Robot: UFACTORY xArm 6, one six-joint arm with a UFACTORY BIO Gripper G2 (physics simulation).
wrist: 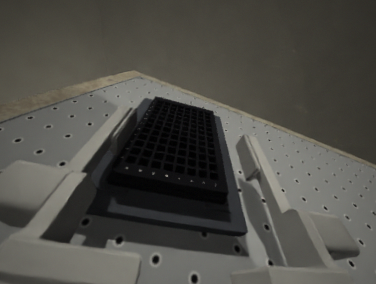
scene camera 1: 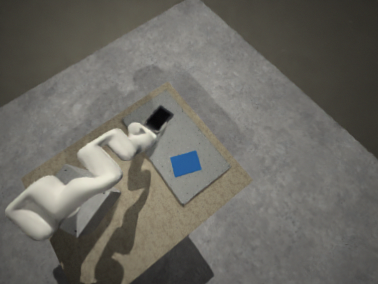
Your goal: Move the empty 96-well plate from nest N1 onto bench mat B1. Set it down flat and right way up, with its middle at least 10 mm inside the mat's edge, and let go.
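Observation:
The black 96-well plate lies flat, wells up, on the dark nest N1. My gripper is partly open. In the wrist view its left finger is close to the plate's left long side, and its right finger stands off to the right with a visible gap. Whether the left finger touches the plate I cannot tell. In the scene view the wrist end of the arm is at the plate's lower left, and the fingers are hard to make out. The blue bench mat B1 lies to the lower right of the nest.
The nest and mat are on a grey perforated board on a tan table top. The white arm reaches in from the left, from a grey base block. The board's far corner lies beyond the plate in the wrist view.

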